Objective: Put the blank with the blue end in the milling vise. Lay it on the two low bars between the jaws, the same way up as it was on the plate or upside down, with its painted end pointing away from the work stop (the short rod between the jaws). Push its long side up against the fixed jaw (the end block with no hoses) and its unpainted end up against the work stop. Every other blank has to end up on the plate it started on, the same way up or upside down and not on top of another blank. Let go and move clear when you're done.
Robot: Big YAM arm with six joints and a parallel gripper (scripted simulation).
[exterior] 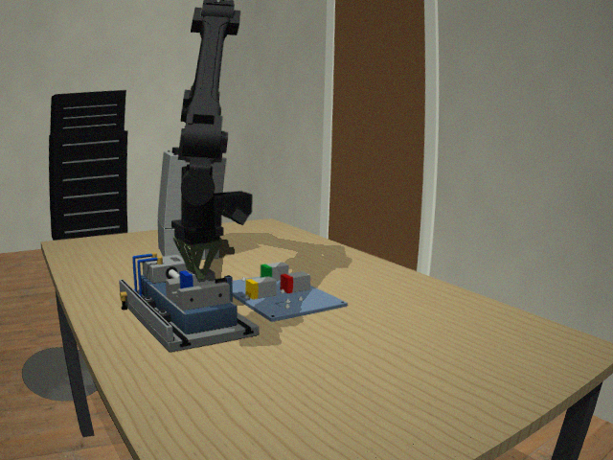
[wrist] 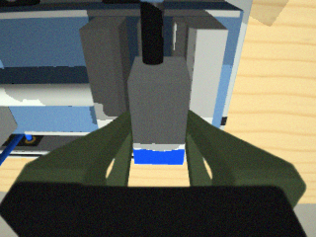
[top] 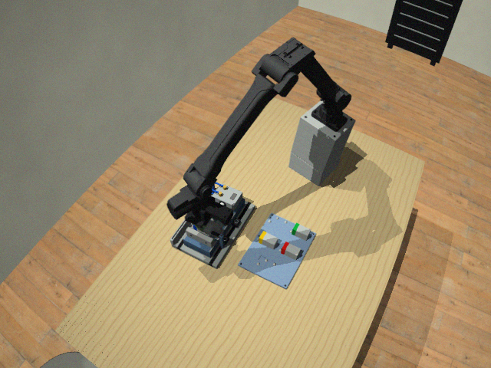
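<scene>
The fixed jaw is 30 mm ahead of my hand, 10 mm to the left of it and 40 mm below it. From my hand the other things lie so: light blue plate 150 mm behind, 220 mm to the left, 110 mm below; then yellow-ended blank 150 mm behind, 170 mm to the left, 90 mm below; then black work stop rod 10 mm behind, 40 mm to the left, 30 mm below.
</scene>
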